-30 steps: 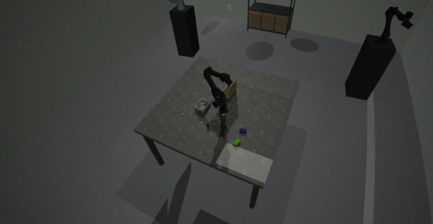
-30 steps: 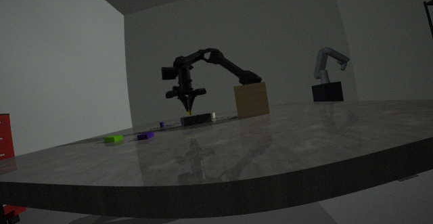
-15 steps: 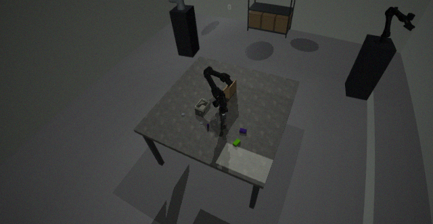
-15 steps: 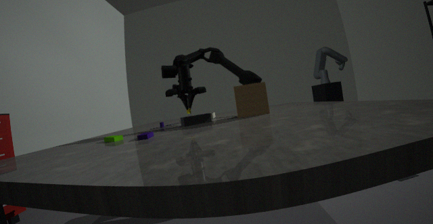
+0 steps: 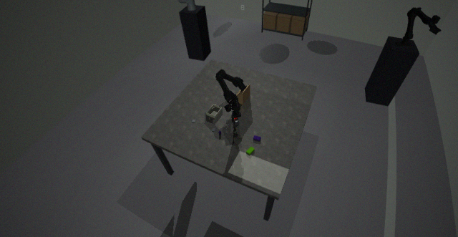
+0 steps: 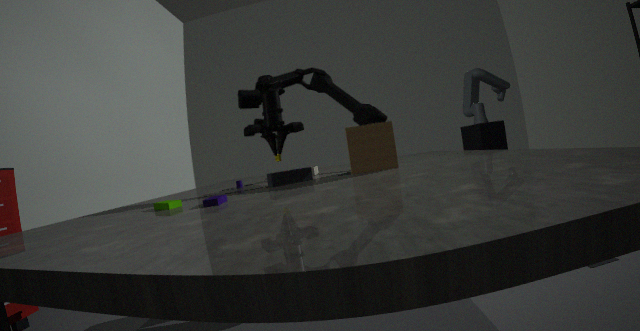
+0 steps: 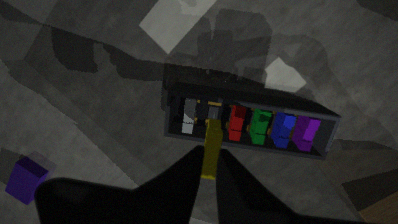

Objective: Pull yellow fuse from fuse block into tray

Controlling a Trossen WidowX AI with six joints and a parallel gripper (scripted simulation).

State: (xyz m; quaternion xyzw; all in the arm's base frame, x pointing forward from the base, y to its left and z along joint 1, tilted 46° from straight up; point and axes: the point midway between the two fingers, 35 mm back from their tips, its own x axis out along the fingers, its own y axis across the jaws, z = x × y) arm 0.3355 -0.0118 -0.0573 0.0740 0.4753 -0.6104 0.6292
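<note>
Right now the tray is 24 cm to the right of my gripper tip, 9 cm below it and 5 cm behind it. Round my gripper tip: yellow fuse: 1 cm below.
</note>
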